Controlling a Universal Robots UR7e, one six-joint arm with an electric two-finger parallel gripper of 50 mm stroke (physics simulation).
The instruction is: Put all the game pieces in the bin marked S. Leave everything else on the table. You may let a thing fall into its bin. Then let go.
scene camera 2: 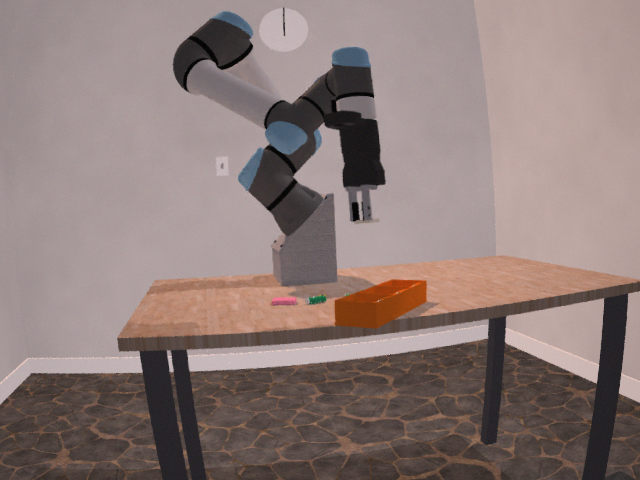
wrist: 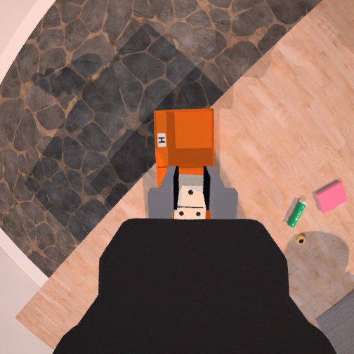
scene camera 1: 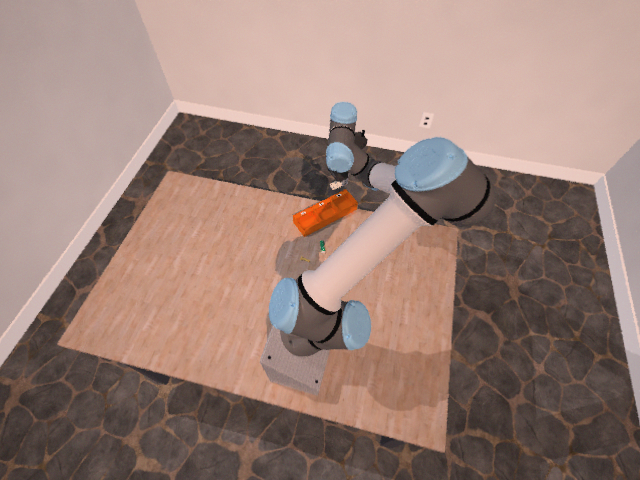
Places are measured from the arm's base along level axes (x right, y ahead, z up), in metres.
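Pixels of known places: gripper, fingertip midpoint: (scene camera 2: 361, 220) (scene camera 1: 342, 181); arm's base, link origin: (scene camera 2: 304, 216).
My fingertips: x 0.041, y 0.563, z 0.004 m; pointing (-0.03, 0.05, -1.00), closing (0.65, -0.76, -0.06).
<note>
Ahead of a thing's pixels: the offset from my fingertips to its top centre. "pt": to the spot under its first point.
My gripper (scene camera 2: 360, 219) (wrist: 190, 179) is shut on a cream domino @(dx -0.017, dy -0.014, dz +0.003 m) (scene camera 1: 336, 184) (scene camera 2: 366, 221) (wrist: 190, 201) with black dots and a dividing line. It holds the domino high above the table and the orange three-compartment bin box @(dx -0.055, dy -0.029, dz -0.138 m) (scene camera 2: 356, 313) (wrist: 195, 135). In the wrist view the gripper and domino cover most of the middle compartment, and its S label is hidden; the H compartment shows beyond the fingertips. In scene camera 1, the box @(pt dx -0.125, dy -0.094, dz -0.178 m) (scene camera 1: 305, 225) stands near the far table edge, with small labels too blurred to read. The domino appears beyond the box there.
A green battery (scene camera 1: 322, 244) (scene camera 2: 316, 299) (wrist: 297, 213) and a pink block @(dx +0.103, dy -0.232, dz -0.175 m) (scene camera 2: 284, 301) (wrist: 331, 196) lie on the table beside the box. A brass nut-like piece (wrist: 300, 240) lies near the battery. A brass screw @(dx -0.097, dy -0.244, dz -0.171 m) (scene camera 1: 305, 258) shows in scene camera 1.
</note>
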